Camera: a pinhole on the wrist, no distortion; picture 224 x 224 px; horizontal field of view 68.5 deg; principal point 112.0 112.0 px. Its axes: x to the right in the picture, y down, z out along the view. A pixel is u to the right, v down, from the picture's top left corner.
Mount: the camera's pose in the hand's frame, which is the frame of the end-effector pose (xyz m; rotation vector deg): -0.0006 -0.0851 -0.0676 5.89 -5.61 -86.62
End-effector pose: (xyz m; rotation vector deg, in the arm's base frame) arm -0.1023 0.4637 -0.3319 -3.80 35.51 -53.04
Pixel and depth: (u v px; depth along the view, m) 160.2 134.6 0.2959
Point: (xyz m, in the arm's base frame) -0.1022 0.3064 -0.0909
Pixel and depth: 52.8 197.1 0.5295
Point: 0.3268 0.2878 -0.0524
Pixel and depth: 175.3 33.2 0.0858
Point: -0.2060 0.4257 -0.2603
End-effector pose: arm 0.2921 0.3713 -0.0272 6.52 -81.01 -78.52
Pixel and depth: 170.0 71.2 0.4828
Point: -0.0793 0.6582 -0.2174
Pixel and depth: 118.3 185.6 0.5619
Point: -0.2060 0.5503 0.1547
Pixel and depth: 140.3 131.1 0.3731
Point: -0.0144 0.5213 -0.0533
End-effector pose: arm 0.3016 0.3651 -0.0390 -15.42 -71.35 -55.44
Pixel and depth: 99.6 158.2 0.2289
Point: 0.1401 0.4200 0.0273
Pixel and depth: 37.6 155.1 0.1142
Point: 0.2442 0.3726 -0.0220
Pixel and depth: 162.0 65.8 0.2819
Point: 0.0348 0.4434 -0.1222
